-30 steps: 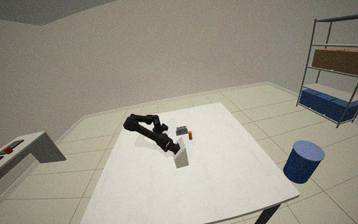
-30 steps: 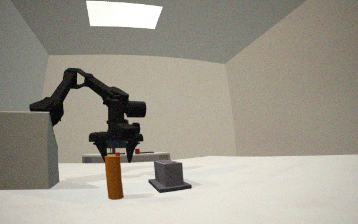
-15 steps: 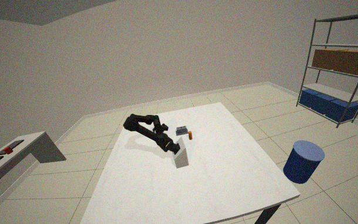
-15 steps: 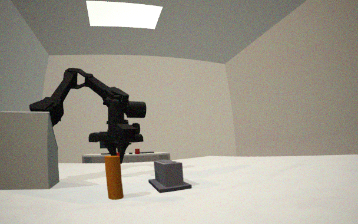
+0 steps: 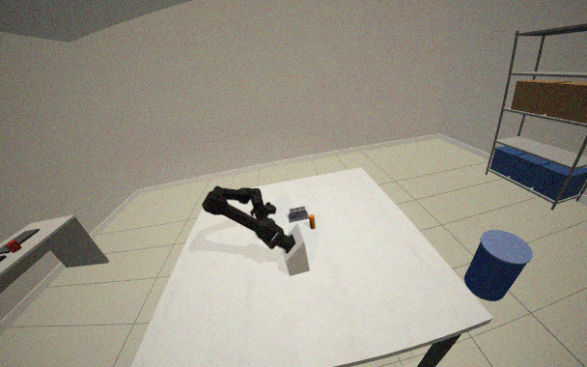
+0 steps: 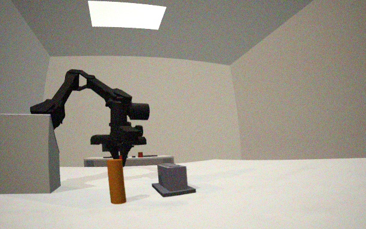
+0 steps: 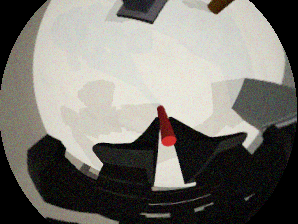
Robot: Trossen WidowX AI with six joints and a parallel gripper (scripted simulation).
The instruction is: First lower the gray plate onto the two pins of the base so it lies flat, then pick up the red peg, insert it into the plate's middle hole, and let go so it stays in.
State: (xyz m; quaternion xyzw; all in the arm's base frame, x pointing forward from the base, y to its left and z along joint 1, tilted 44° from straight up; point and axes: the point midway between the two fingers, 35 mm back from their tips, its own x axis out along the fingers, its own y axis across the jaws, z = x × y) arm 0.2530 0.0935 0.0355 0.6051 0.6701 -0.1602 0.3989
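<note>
My gripper tip is 9 cm short of the gray plate and 21 cm to the left of it. Also, from my gripper tip: orange cylinder 4 cm behind, 25 cm to the right; red peg right at my gripper tip.
</note>
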